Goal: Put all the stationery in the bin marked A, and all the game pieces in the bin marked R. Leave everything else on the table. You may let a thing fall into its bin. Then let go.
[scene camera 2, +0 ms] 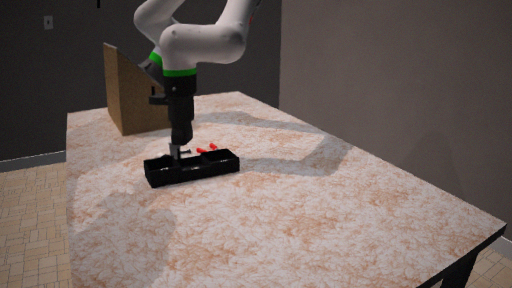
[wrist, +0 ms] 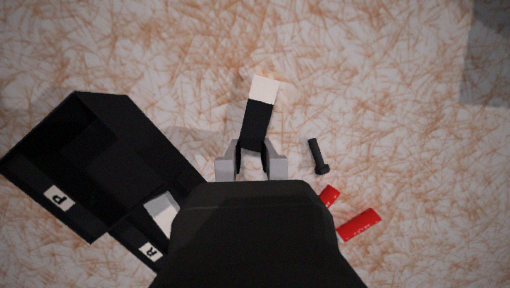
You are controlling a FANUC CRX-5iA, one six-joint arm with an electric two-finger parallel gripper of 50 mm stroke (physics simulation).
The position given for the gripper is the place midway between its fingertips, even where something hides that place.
Note:
In view: the gripper (scene camera 2: 175, 160), a black three-part bin tray (scene camera 2: 163, 171), a white domino (wrist: 163, 208), a black-and-white eraser (wrist: 263, 91) and a red battery (wrist: 365, 220).
The black three-part bin tray shows as well in the wrist view (wrist: 93, 162). The gripper also shows in the wrist view (wrist: 250, 149).

